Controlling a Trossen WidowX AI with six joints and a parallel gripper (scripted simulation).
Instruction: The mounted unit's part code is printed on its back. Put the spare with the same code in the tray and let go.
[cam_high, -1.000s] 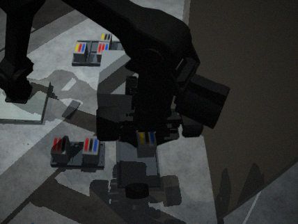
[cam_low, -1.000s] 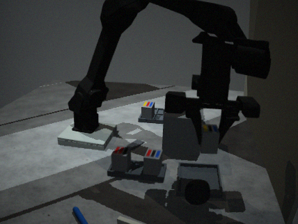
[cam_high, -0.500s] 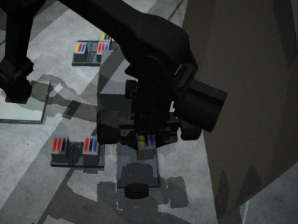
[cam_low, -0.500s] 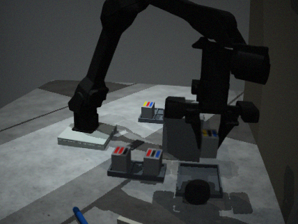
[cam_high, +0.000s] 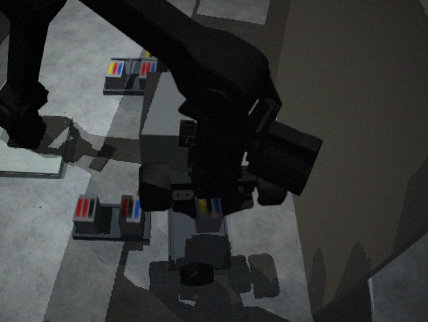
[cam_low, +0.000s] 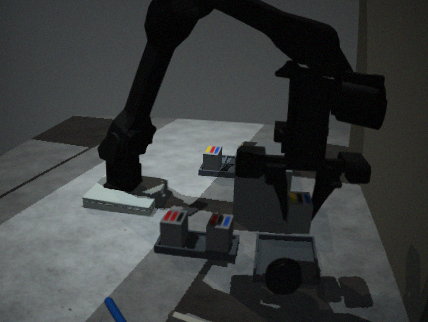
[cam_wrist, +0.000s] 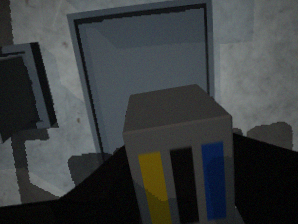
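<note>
Now: the tray 70 mm below my gripper tip, 10 mm to the left of it and 10 mm behind it. From my gripper tip the other things lie so: mounted unit: 220 mm to the left, 70 mm behind, 20 mm below; beige wall: 220 mm to the left, 160 mm ahead, 150 mm above.
</note>
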